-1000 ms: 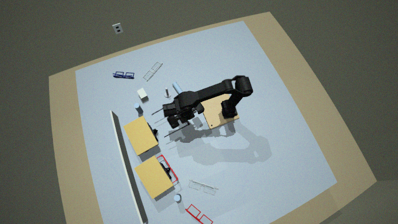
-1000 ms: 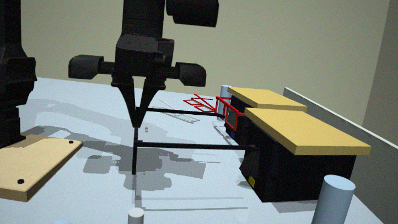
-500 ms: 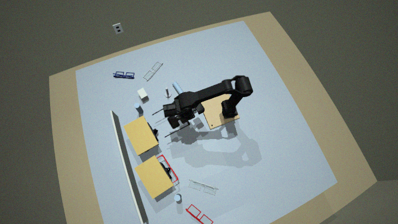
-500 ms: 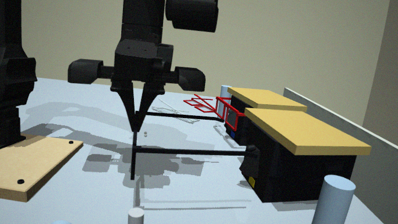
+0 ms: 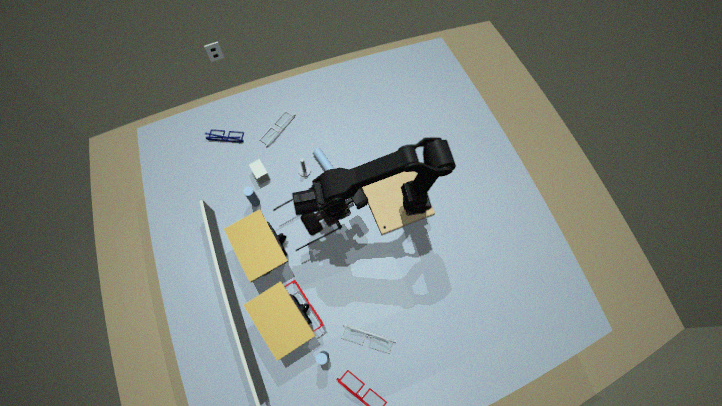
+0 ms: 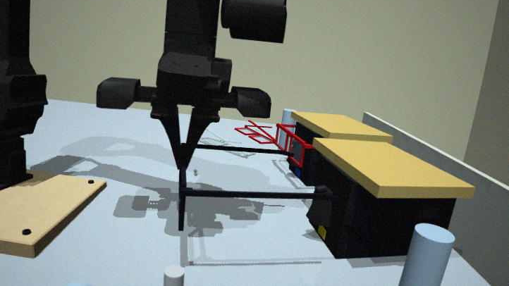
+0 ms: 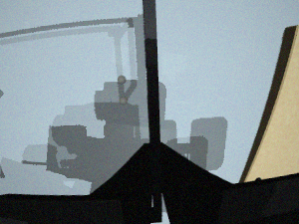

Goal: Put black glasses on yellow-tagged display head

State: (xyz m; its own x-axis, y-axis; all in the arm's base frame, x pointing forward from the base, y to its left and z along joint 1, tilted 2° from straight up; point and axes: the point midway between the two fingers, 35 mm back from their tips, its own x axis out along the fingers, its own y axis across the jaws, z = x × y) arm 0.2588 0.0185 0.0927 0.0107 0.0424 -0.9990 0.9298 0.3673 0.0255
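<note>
The display head is 21 cm ahead of my gripper tip, 4 cm to the left of it and 1 cm below it. Also, from my gripper tip: clear glasses (15 cm ahead, 39 cm to the right, 5 cm below); white block (22 cm ahead, 21 cm to the right, 5 cm below); white board (34 cm ahead, 18 cm to the left, 2 cm below).
</note>
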